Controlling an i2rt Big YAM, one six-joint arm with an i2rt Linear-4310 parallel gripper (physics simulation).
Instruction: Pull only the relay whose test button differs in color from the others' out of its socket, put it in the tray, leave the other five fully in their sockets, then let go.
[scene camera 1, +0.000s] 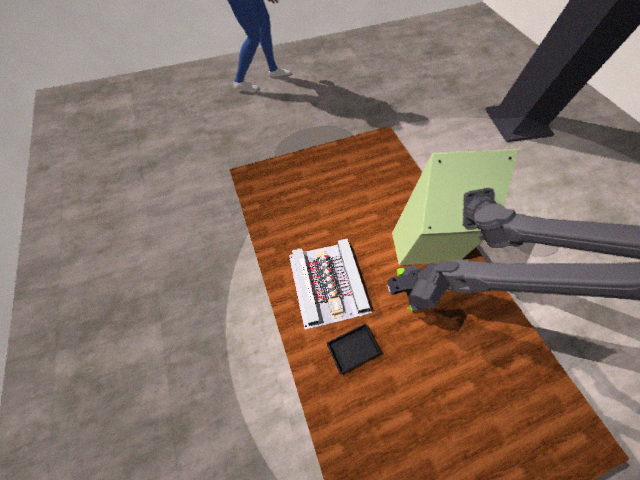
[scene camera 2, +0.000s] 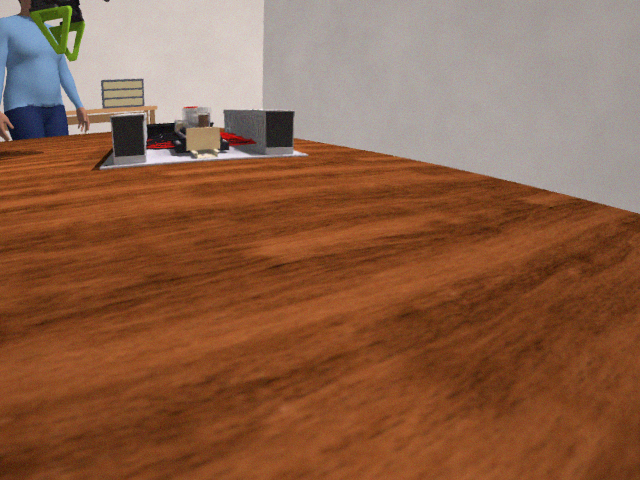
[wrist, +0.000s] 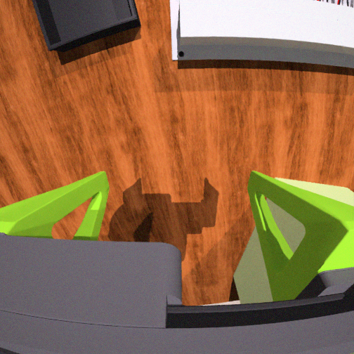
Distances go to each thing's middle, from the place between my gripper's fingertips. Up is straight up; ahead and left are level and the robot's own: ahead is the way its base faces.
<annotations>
Right now my hand is 19 cm short of the black tray (scene camera 1: 357, 346), 13 cm to the right of it and 17 cm above it. Also, from my hand: white panel (scene camera 1: 323, 310) 23 cm ahead, 14 cm to the right, 17 cm below.
</annotations>
